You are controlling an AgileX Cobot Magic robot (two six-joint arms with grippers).
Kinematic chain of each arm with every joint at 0, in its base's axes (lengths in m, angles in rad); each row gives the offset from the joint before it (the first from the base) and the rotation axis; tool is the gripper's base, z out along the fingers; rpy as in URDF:
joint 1: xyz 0 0 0.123 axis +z
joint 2: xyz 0 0 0 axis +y
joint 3: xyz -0.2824 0 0.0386 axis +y
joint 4: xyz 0.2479 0 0.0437 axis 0.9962 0 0.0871
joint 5: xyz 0 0 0 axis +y
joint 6: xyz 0.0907 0 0.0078 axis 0.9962 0 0.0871
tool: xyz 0 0 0 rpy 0 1.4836 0
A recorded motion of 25 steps. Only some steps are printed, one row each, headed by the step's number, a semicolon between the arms.
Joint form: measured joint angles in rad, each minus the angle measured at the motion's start. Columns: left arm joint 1, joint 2, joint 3, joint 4, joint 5, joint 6; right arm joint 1, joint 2, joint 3, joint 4, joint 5, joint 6.
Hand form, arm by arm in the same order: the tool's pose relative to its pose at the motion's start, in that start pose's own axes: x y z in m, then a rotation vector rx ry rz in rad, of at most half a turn. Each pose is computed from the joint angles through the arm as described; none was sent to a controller.
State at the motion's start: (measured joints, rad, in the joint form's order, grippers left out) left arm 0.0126 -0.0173 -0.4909 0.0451 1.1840 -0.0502; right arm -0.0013 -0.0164 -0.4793 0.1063 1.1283 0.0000
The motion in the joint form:
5: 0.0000 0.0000 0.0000 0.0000 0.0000 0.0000; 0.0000 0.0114 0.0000 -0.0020 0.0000 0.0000
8: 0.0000 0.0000 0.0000 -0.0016 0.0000 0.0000; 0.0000 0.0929 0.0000 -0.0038 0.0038 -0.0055
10: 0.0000 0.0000 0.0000 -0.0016 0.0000 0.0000; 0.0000 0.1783 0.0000 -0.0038 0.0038 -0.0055
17: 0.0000 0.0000 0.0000 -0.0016 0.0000 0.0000; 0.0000 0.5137 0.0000 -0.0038 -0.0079 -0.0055
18: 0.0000 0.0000 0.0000 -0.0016 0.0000 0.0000; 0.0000 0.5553 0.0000 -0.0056 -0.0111 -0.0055
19: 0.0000 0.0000 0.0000 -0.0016 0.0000 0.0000; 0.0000 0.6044 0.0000 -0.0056 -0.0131 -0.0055
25: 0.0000 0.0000 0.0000 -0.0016 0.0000 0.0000; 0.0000 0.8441 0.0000 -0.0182 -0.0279 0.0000
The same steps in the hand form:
5: 0.0000 0.0000 0.0000 0.0000 0.0000 0.0000; -0.0009 -0.0003 0.0013 0.0023 0.0113 0.0002
8: 0.0000 -0.0001 0.0000 0.0015 0.0001 -0.0006; -0.0067 -0.0011 0.0113 0.0073 0.0962 0.0016
10: 0.0000 -0.0001 0.0000 0.0015 0.0001 -0.0006; -0.0123 -0.0019 0.0221 0.0109 0.1812 0.0097
17: 0.0000 -0.0001 0.0000 0.0015 0.0001 -0.0006; -0.0255 -0.0058 0.0687 0.0251 0.5031 0.0413
18: 0.0000 -0.0001 0.0000 0.0015 0.0001 -0.0006; -0.0261 -0.0065 0.0748 0.0283 0.5413 0.0440
19: 0.0000 -0.0001 0.0000 0.0015 0.0001 -0.0006; -0.0264 -0.0072 0.0820 0.0304 0.5881 0.0485
25: 0.0000 -0.0001 0.0000 0.0015 0.0001 -0.0006; -0.0230 -0.0118 0.1170 0.0514 0.8122 0.0659

